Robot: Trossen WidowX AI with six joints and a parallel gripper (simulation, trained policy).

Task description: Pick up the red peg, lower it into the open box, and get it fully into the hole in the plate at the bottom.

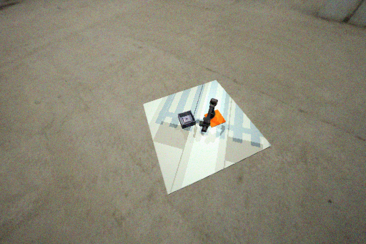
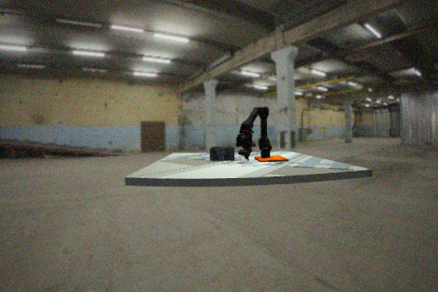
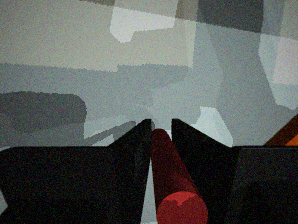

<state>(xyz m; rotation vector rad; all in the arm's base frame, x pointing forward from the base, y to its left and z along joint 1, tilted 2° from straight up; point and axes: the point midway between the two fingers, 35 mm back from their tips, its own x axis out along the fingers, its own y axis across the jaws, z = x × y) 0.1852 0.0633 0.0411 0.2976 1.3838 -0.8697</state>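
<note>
Right now my gripper tip is 20 cm to the left of the plate, 13 cm short of it and 3 cm below it. Also, from my gripper tip: red peg: 3 cm above, 1 cm to the left; then dark box: 20 cm to the right, 13 cm ahead, 1 cm above.
</note>
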